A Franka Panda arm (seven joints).
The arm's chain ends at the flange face. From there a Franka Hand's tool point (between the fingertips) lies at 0.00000 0.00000 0.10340 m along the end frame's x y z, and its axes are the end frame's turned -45 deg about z.
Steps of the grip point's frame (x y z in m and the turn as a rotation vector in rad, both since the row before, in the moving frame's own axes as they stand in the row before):
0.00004, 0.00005, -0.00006, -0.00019, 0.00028, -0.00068
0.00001, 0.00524, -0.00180, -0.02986, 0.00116, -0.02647
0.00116, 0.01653, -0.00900, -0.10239, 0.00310, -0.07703
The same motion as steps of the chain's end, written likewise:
0.00003, 0.00001, -0.00006, 0.00006, 0.00033, -0.00068
0.00142, 0.00163, -0.00175, -0.02029, 0.02193, -0.02647
0.00454, 0.00393, -0.00846, -0.07021, 0.07459, -0.07703

